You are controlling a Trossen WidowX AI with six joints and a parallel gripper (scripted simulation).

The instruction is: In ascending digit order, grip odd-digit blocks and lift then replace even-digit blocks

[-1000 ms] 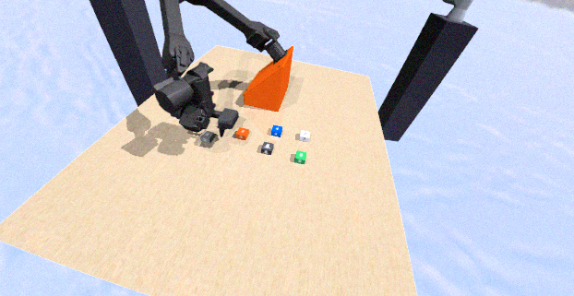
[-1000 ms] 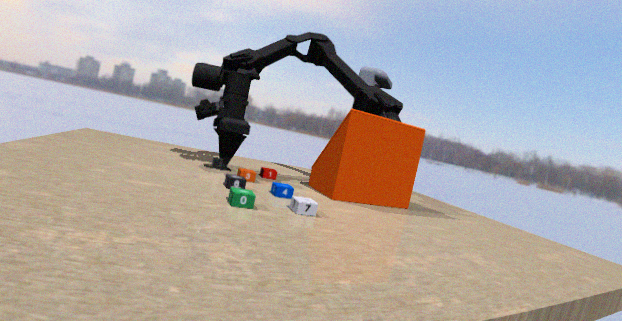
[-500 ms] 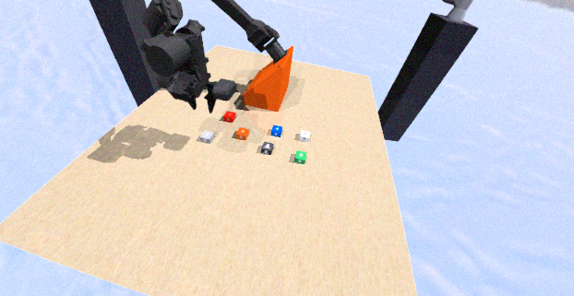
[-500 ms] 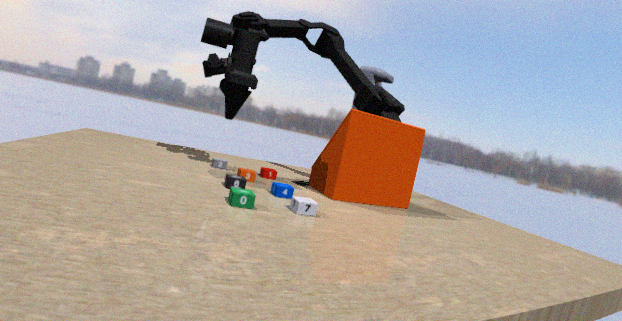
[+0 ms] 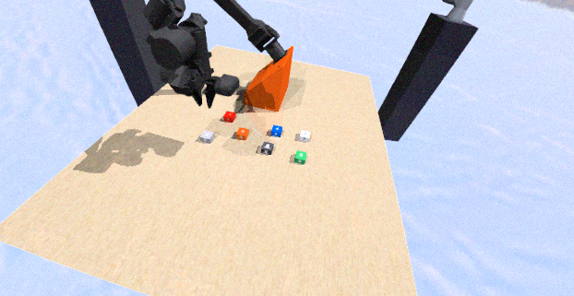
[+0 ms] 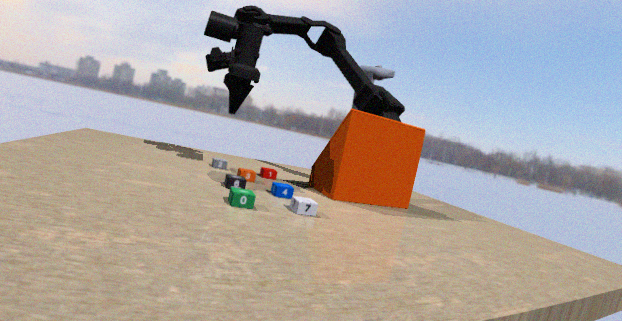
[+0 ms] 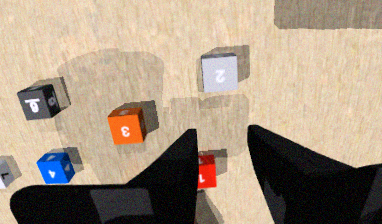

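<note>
Right now the orange block is 120 mm below my gripper tip, 90 mm to the left of it and 30 mm behind it. Also, from my gripper tip: black block: 180 mm to the left, 120 mm below, 10 mm ahead; red block: 120 mm below, 110 mm behind, 30 mm to the left; grey block: 120 mm below, 10 mm to the right.
</note>
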